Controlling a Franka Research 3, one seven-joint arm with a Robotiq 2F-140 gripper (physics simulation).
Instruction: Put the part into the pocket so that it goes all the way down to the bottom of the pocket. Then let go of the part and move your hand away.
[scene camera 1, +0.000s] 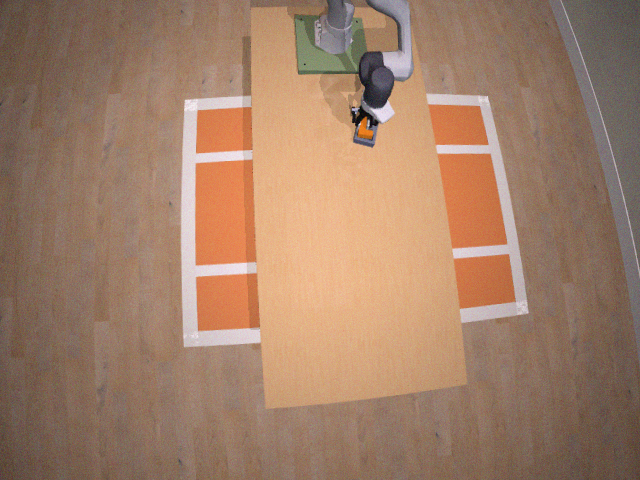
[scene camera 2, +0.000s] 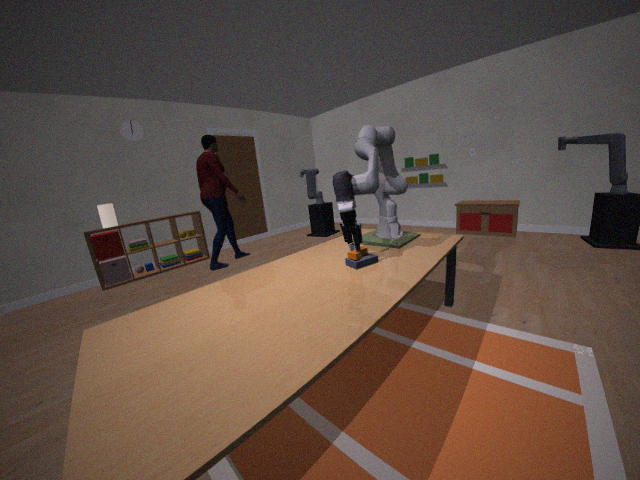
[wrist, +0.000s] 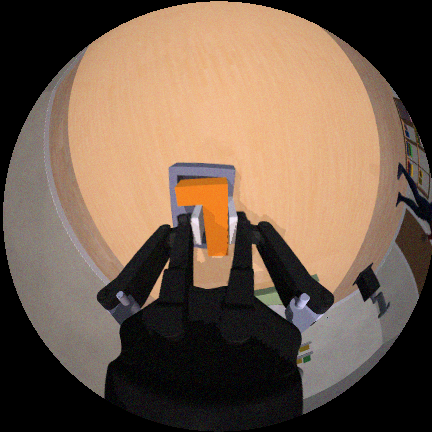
Scene:
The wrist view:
gripper
orange L-shaped part: held by the gripper
grey block with pocket: touched by the gripper

